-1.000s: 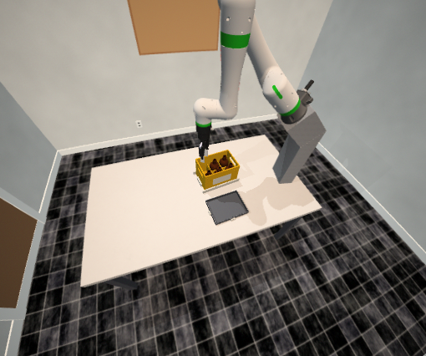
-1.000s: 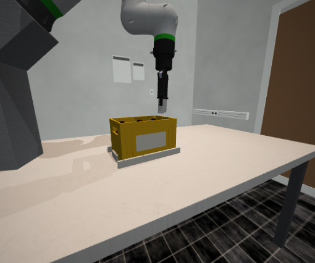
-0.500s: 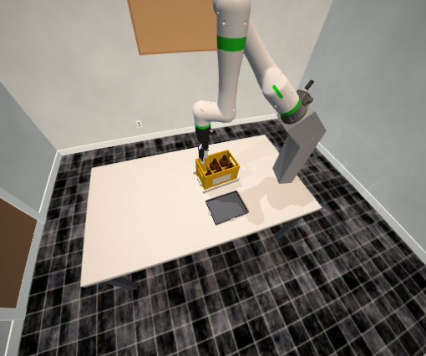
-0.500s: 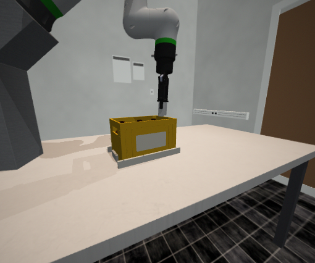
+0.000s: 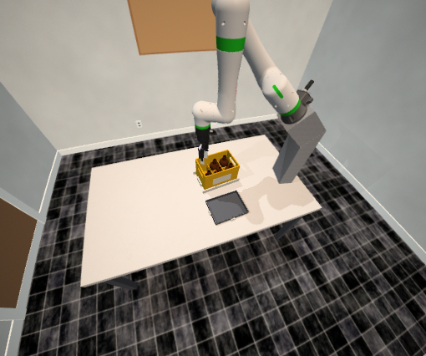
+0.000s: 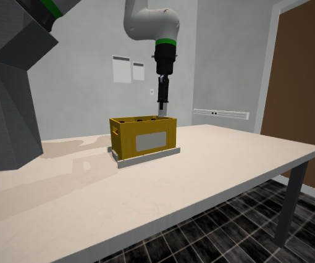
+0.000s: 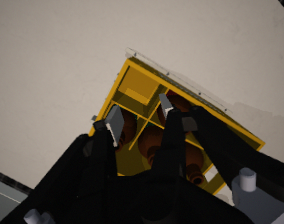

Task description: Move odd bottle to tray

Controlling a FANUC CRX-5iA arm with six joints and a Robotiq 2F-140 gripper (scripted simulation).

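My hand is 130 mm above the crate, 70 mm past it and 60 mm to the right of it. The rest, counted from my hand: brown bottle: 130 mm below, 110 mm to the left, 60 mm behind; then dark grey tray: 320 mm to the left, 200 mm below, 40 mm ahead.
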